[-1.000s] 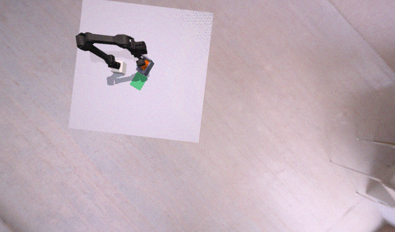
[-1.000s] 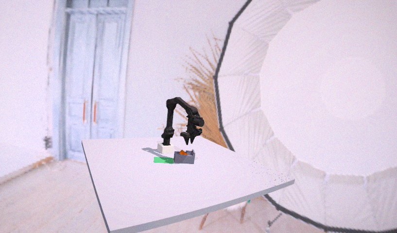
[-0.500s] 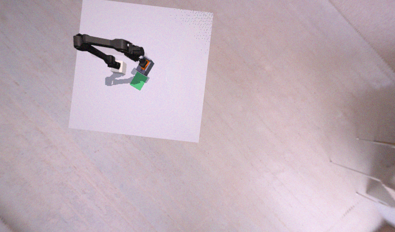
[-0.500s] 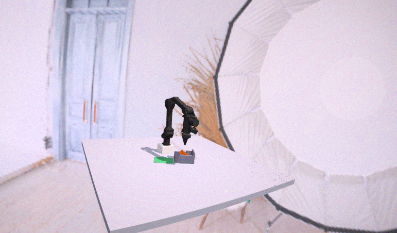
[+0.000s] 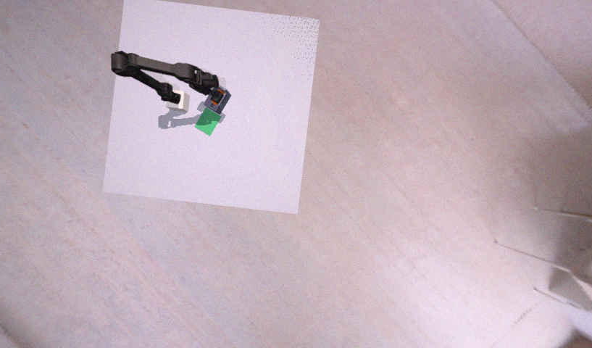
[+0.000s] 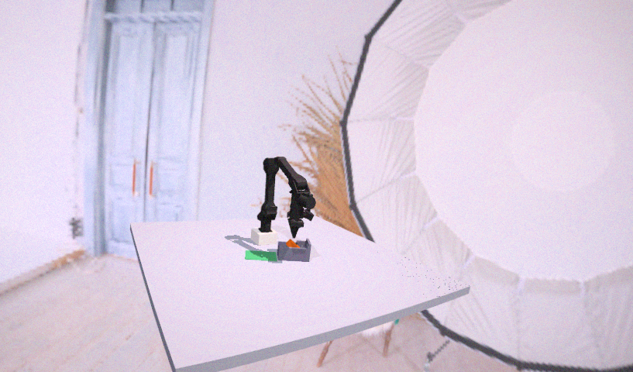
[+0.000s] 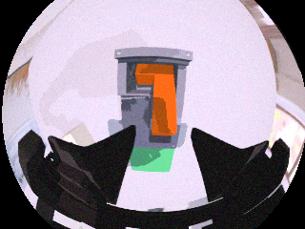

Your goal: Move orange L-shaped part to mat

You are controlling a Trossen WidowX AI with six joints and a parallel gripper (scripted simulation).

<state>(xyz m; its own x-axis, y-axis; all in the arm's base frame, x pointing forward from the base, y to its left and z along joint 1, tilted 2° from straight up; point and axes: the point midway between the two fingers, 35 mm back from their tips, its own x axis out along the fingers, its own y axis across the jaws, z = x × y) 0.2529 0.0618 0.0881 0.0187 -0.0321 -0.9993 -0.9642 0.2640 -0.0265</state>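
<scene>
The orange L-shaped part lies 4 cm to the left of my gripper tip and 7 cm below it. From my gripper tip the other things lie so: green mat: 5 cm behind, 14 cm to the right, 13 cm below.
</scene>
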